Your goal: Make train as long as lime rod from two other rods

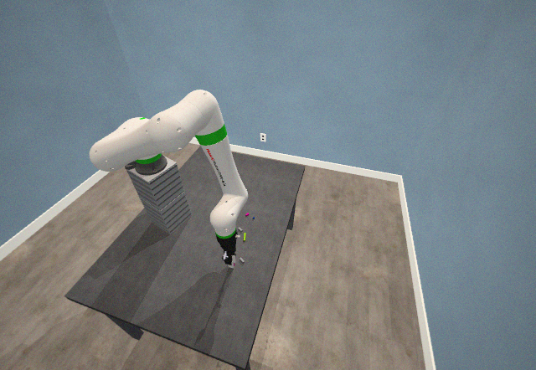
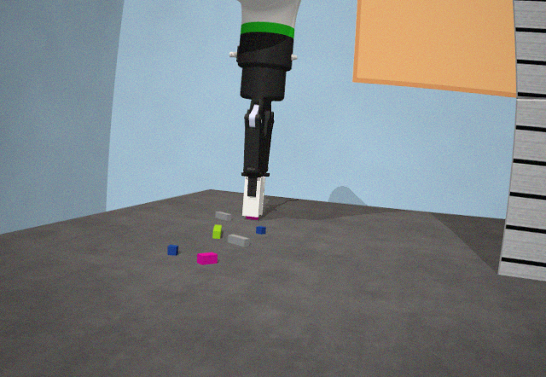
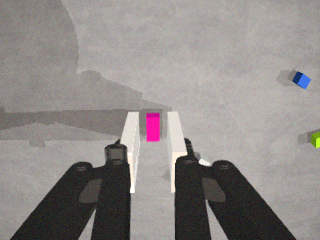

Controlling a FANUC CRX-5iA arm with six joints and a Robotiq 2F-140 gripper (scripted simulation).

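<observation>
Right now my hand is 17 cm to the right of the lime rod, 3 cm short of it and 3 cm above it.
</observation>
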